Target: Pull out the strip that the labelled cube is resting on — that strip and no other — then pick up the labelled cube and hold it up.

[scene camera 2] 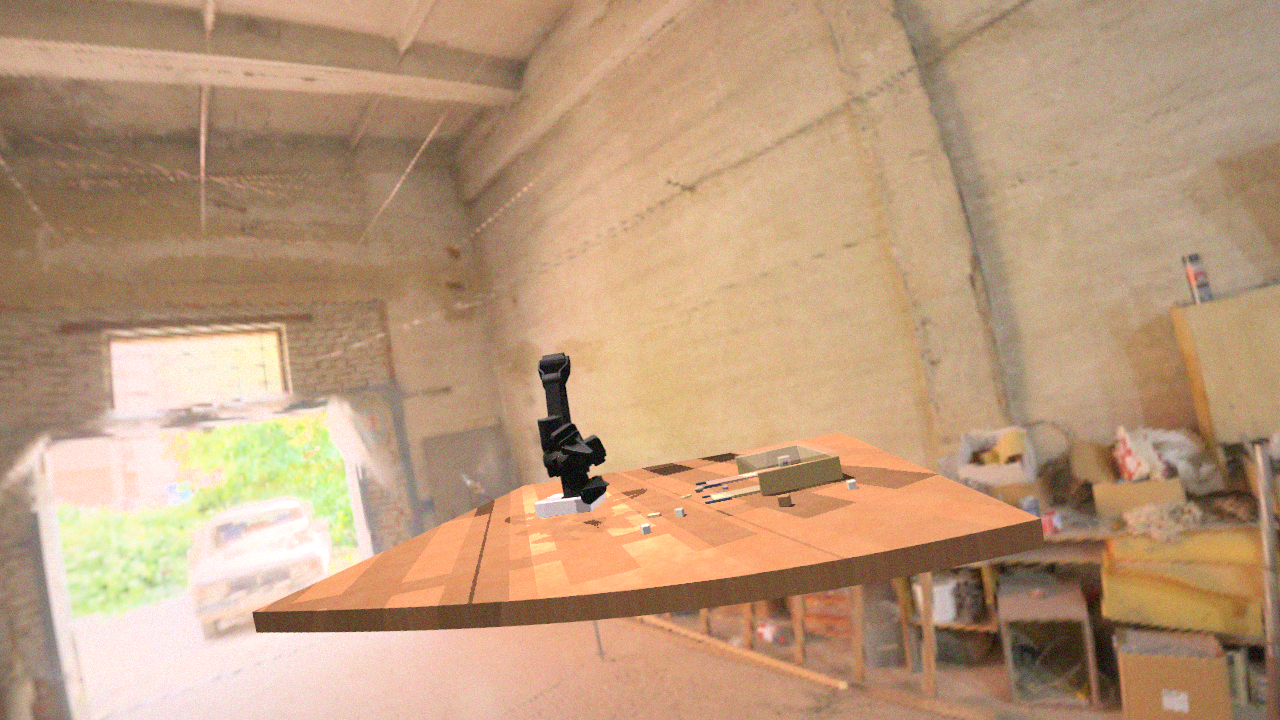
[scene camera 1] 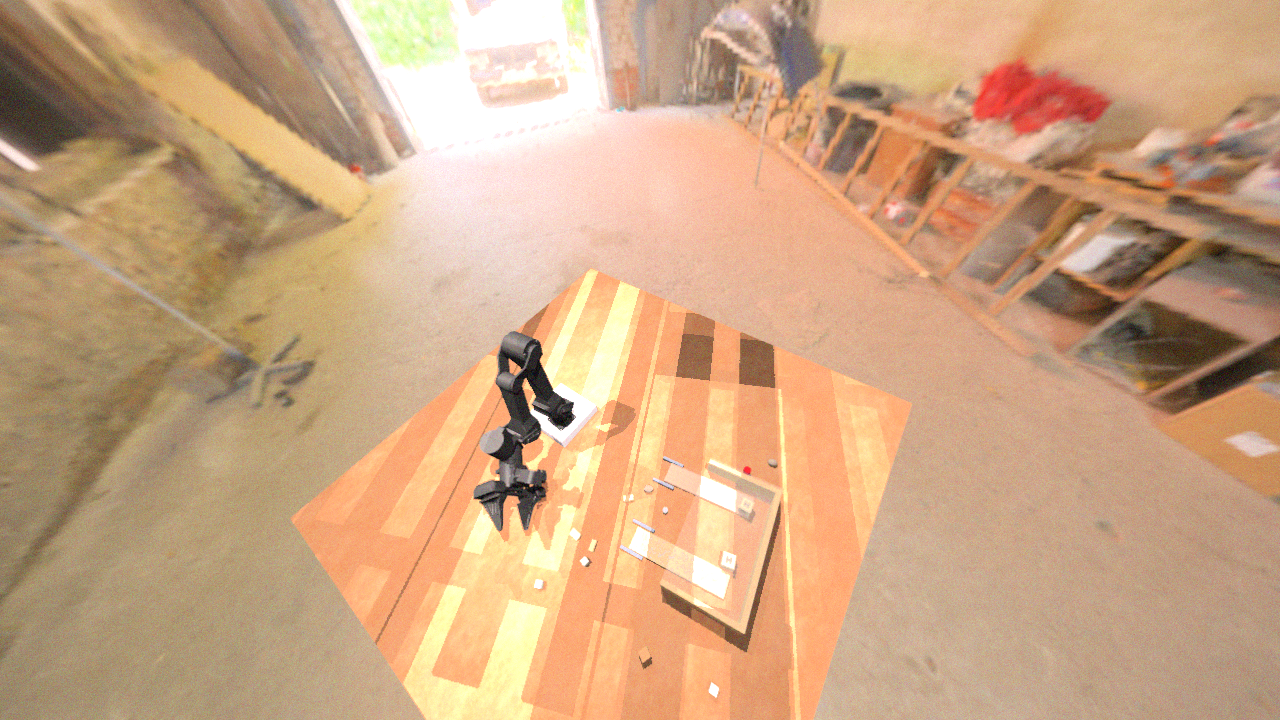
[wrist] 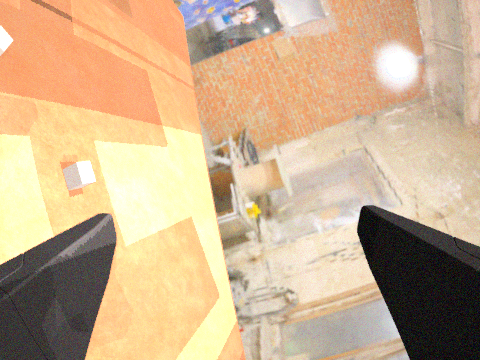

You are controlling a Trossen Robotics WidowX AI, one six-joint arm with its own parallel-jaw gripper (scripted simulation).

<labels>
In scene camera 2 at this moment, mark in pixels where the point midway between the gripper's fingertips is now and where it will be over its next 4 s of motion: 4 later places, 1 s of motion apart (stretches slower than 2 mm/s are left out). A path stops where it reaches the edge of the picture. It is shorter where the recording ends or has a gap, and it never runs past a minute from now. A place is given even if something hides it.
My gripper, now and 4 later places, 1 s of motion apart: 599,469; 690,423; 706,436; 714,464; 716,481
</labels>
